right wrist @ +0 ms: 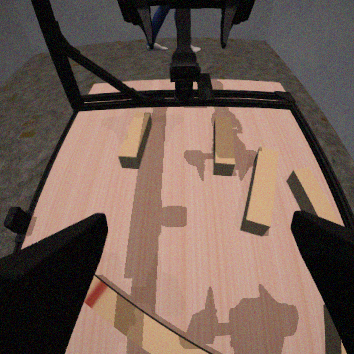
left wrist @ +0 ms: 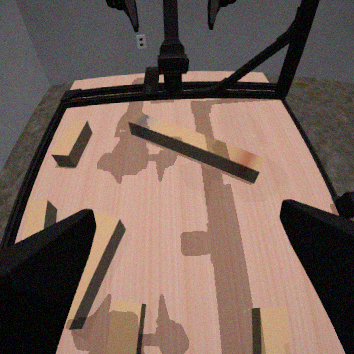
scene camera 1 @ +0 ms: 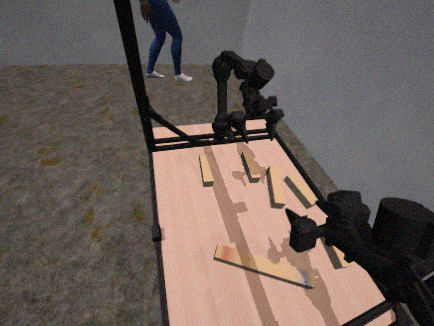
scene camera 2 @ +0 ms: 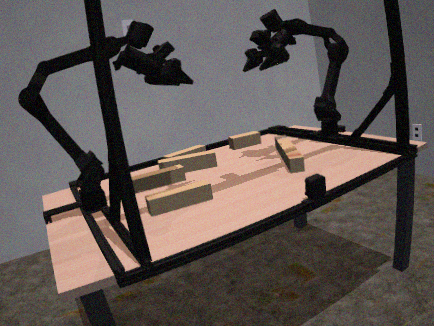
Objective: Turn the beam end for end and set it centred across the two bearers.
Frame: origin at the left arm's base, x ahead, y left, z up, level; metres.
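Seen in the pictures: left gripper, fingertip midpoint: [right wrist: 187,45] [left wrist: 188,214] [scene camera 1: 260,142] [scene camera 2: 185,83]; right gripper, fingertip midpoint: [right wrist: 201,222] [left wrist: 173,27] [scene camera 1: 301,205] [scene camera 2: 251,70]; left arm's base at its link origin: [right wrist: 183,94] [scene camera 1: 218,137] [scene camera 2: 95,208]; right arm's base at its link origin: [left wrist: 172,87] [scene camera 2: 330,135].
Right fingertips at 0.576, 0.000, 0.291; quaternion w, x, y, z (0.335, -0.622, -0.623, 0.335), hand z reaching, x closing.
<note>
Offsets run from my right fingertips to a thing's middle, as dx, dy, dz.
The beam {+0.079, -0.037, -0.288} [scene camera 1: 262,265] [scene camera 2: 289,154] [left wrist: 195,147] [right wrist: 135,320] is a long pale wood bar lying flat and slantwise on the table, away from the other blocks. In scene camera 1 its red-marked end is at left and its blue-marked end at right. Two roughly parallel blocks, apparently the bearers, are one block {-0.368, -0.127, -0.288} [scene camera 1: 206,170] [scene camera 2: 180,199] [left wrist: 274,330] [right wrist: 135,140] and another block {-0.344, +0.095, -0.288} [scene camera 1: 250,166] [left wrist: 125,330] [right wrist: 224,145]; nothing rests on them. My left gripper [scene camera 2: 191,81] [left wrist: 188,214] and right gripper [scene camera 2: 253,68] [right wrist: 200,215] are open and empty, high above the table.
Other wood blocks are a thick one {-0.207, +0.164, -0.285} [scene camera 1: 275,187] [right wrist: 261,192], a slanted one {-0.162, +0.279, -0.288} [scene camera 1: 301,191] beside it, and a short one {+0.106, +0.268, -0.286} [scene camera 1: 341,257] [scene camera 2: 245,140] [left wrist: 72,142] near the table edge. A black frame rail surrounds the work area, with upright posts. A person stands beyond the table.
</note>
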